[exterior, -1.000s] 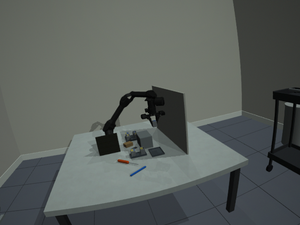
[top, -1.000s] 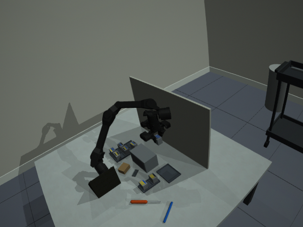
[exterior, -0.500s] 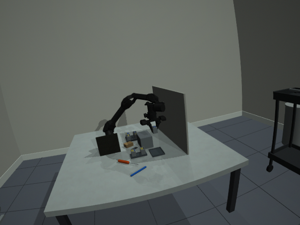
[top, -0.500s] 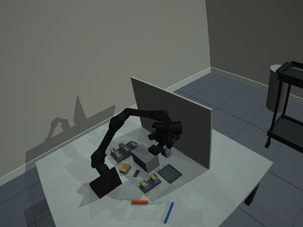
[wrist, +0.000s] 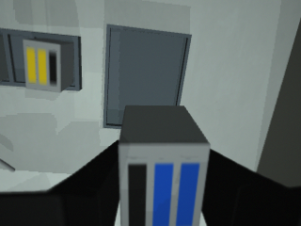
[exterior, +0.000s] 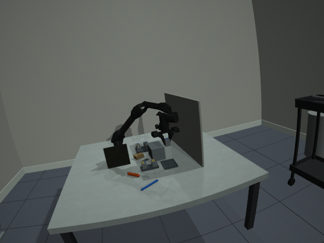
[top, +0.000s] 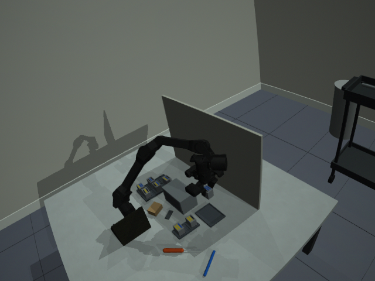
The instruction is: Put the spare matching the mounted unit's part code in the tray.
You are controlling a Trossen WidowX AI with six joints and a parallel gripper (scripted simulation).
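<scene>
Right now the dark tray is 160 mm below my gripper tip. Also, from my gripper tip: upright panel: 170 mm ahead, 200 mm to the left, 60 mm above; then grey unit: 60 mm behind, 190 mm to the left, 110 mm below; then grey spare: 20 mm above.
</scene>
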